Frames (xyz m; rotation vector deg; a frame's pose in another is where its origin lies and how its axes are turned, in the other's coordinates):
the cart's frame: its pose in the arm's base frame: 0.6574 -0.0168 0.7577 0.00 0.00 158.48
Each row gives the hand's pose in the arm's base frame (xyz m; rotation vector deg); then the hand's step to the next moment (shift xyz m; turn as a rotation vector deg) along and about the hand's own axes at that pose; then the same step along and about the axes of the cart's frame.
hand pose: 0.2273 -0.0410 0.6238 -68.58 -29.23 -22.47
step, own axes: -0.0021 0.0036 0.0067 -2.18 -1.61 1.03
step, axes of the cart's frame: 0.0036 -0.0067 -0.0021 2.83 0.57 0.30
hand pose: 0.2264 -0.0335 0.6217 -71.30 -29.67 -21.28
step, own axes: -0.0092 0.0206 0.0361 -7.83 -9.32 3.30
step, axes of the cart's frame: 0.0173 -0.0366 -0.0132 11.34 4.03 3.78
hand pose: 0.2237 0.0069 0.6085 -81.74 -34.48 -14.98
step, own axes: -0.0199 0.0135 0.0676 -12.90 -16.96 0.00
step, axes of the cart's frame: 0.0469 -0.0504 -0.0201 16.25 11.61 7.43
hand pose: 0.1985 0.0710 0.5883 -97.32 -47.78 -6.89
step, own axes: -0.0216 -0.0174 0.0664 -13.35 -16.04 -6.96
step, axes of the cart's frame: 0.0637 -0.0286 -0.0174 11.49 16.65 8.65
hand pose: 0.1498 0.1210 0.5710 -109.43 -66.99 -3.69
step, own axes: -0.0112 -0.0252 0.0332 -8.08 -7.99 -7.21
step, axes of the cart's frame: 0.0419 -0.0047 -0.0094 3.86 11.42 5.98
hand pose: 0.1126 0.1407 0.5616 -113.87 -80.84 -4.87
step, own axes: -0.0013 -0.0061 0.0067 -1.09 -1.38 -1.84
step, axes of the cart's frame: 0.0087 -0.0006 -0.0027 0.34 1.94 1.62
